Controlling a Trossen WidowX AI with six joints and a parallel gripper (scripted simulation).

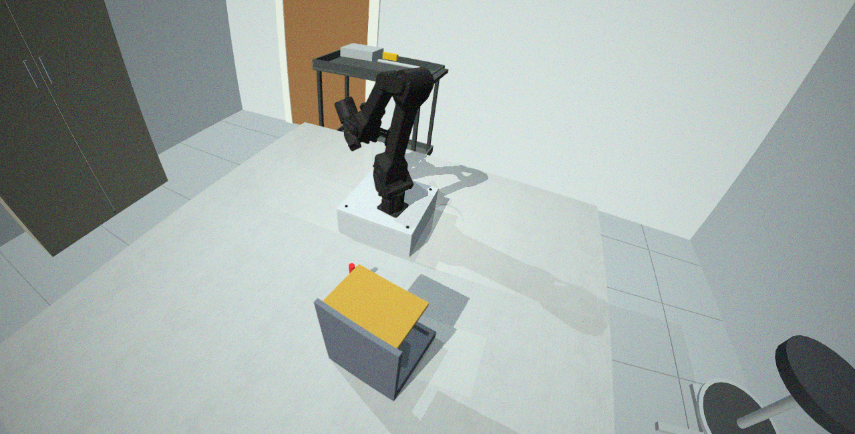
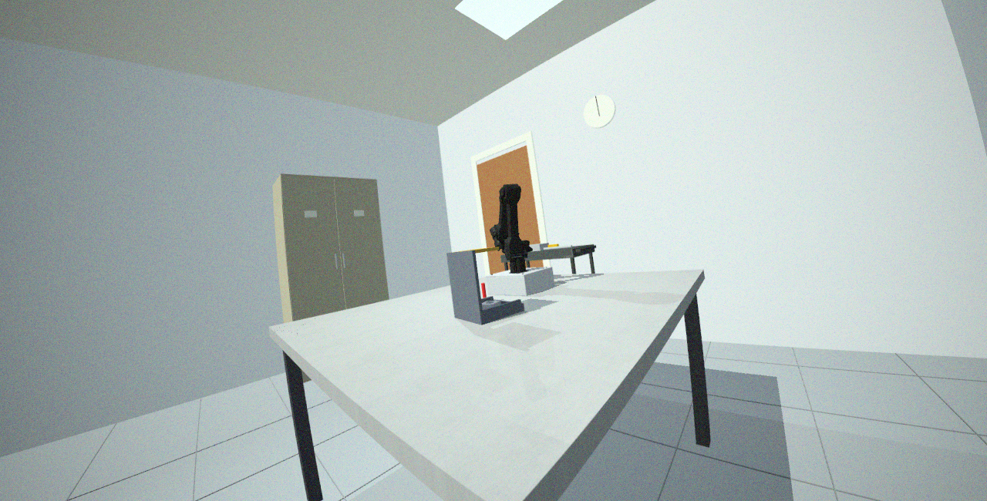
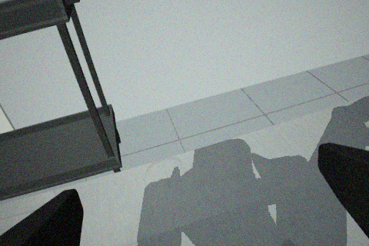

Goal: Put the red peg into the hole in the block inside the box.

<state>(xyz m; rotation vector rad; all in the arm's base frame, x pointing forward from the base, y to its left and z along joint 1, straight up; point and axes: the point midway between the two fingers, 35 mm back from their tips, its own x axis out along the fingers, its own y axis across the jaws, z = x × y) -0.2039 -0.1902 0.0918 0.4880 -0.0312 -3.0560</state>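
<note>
My gripper tip is now 460 mm short of the red peg, 230 mm to the right of it and 130 mm above it. Round my gripper tip: yellow roof (580 mm ahead, 390 mm to the left, 40 mm above).
</note>
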